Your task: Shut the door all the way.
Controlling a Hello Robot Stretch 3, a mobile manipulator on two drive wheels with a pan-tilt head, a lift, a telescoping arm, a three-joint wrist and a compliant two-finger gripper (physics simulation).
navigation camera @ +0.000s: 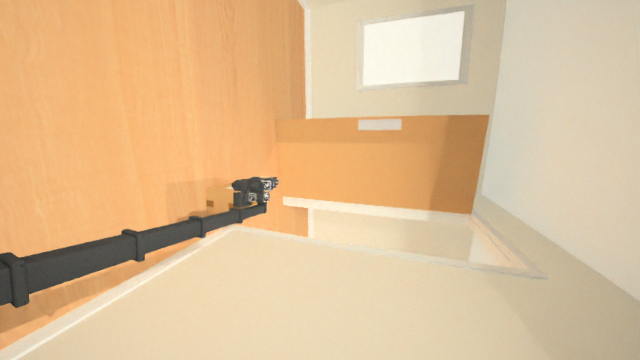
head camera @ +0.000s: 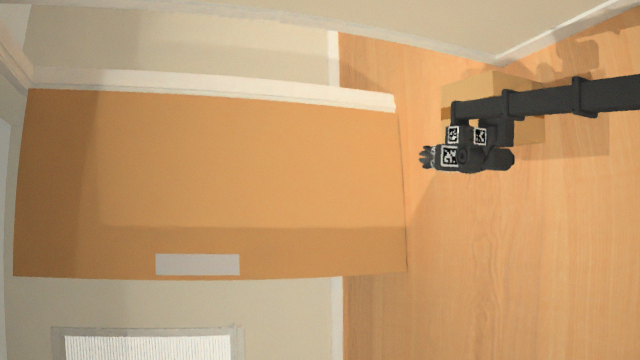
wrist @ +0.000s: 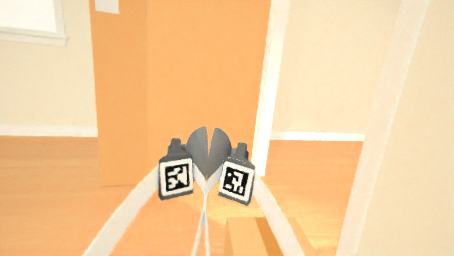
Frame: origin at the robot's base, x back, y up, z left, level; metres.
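Where they show: gripper, fingertip midpoint: (navigation camera: 276,182) (head camera: 422,157).
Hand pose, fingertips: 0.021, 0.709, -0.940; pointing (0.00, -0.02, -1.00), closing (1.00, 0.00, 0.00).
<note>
After its pixels a point has its place, as x, y, z.
The orange-brown door (head camera: 225,175) {-0.091, 1.001, -2.159} (navigation camera: 370,165) {-0.118, 1.071, -2.154} (wrist: 200,75) stands open, with one long side by the white door frame post (head camera: 215,91) {0.337, 1.060, -2.297} (navigation camera: 350,207) {0.362, 0.867, -2.293} (wrist: 267,90). A grey plate (head camera: 197,264) {-0.510, 1.142, -2.058} (navigation camera: 380,124) {-0.512, 1.152, -2.057} (wrist: 107,6) is near its other long side. My gripper (head camera: 423,157) {0.021, 0.709, -0.940} (navigation camera: 277,182) {0.021, 0.709, -0.940} (wrist: 209,145) {0.021, 0.709, -0.940} is shut and empty, its fingertips almost together. It points toward the door's lower part, and does not appear to touch it. The door's far face is hidden.
A cardboard box (head camera: 530,131) {0.152, 0.087, -1.135} (navigation camera: 218,198) {0.187, 0.120, -1.137} (wrist: 247,235) is on the floor by the wall corner, partly hidden by my arm (head camera: 545,101) {0.101, 0.817, -0.459} (navigation camera: 170,232) {0.093, 0.819, -0.317}. A beige wall (navigation camera: 300,300) {0.551, 0.908, -0.843} (wrist: 420,125) runs near the arm. A window (head camera: 147,348) {-1.315, 1.439, -2.850} (navigation camera: 412,50) {-1.610, 1.465, -2.800} (wrist: 27,15) is on the wall beyond the door.
</note>
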